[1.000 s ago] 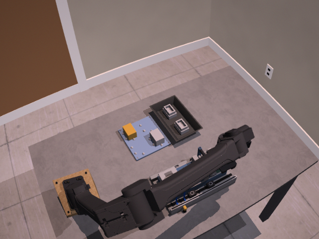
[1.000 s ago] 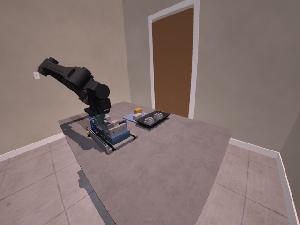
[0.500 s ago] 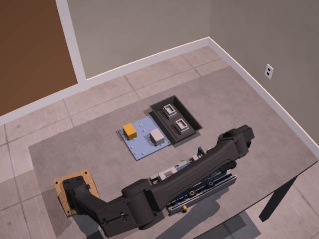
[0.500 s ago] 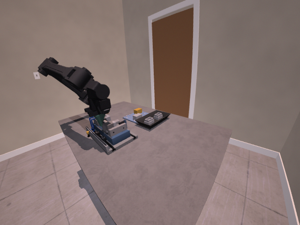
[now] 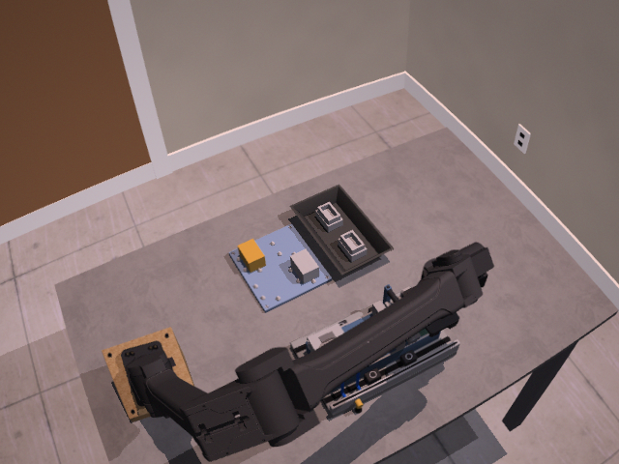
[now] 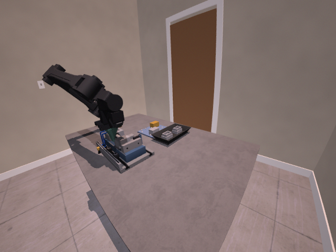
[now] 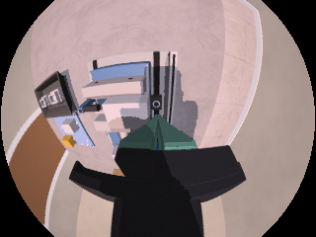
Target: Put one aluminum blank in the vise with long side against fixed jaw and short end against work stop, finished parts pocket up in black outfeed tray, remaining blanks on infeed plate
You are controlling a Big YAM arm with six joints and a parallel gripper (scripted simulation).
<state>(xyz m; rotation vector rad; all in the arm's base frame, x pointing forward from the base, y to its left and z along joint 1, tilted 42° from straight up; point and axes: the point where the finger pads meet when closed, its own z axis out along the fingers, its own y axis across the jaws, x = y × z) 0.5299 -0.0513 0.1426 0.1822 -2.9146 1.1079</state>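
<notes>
Now: the gray rail 60 mm behind my hand, 30 mm to the right of it and 90 mm below it. The rest, counted from my hand: yellow brass blank (240 mm behind, 380 mm to the left, 100 mm below); blue vise (70 mm behind, 60 mm to the left, 80 mm below).
</notes>
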